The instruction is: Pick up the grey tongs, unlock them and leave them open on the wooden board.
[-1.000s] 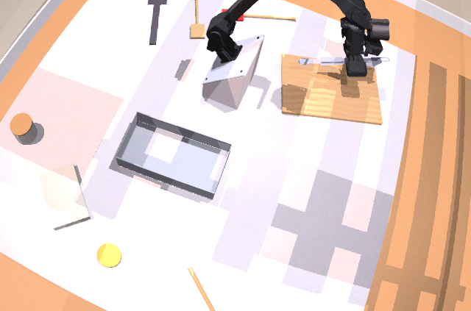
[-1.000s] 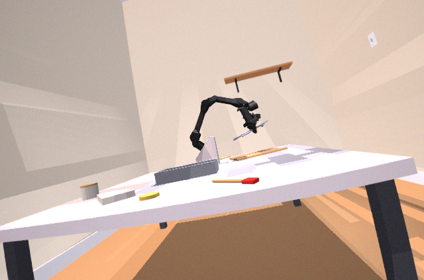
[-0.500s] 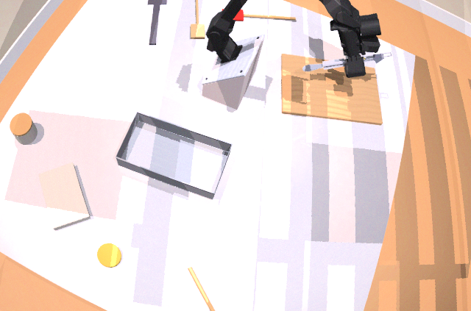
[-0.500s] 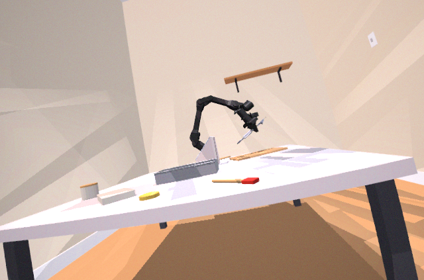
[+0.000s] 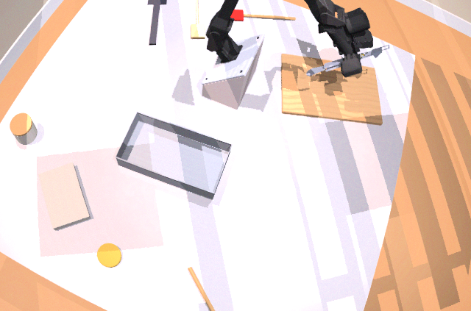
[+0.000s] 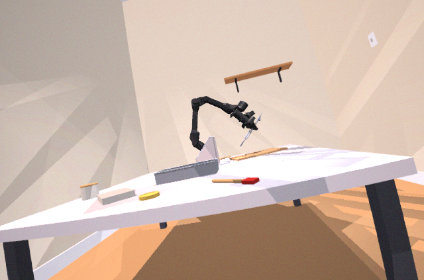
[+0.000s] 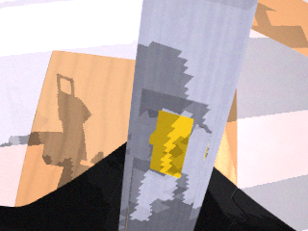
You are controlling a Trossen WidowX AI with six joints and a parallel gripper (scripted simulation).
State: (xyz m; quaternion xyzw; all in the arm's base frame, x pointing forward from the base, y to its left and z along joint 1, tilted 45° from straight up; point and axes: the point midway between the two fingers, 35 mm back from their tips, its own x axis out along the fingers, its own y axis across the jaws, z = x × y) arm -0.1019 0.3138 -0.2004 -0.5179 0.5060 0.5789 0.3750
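Right now the yellow lock piece is 4 cm above my gripper tip and 1 cm to the right of it. The rest, counted from my gripper tip: wooden board (17 cm below, 4 cm to the right); then roasting tin (45 cm ahead, 43 cm to the right, 15 cm below); then red spatula (41 cm to the right, 19 cm behind, 17 cm below).
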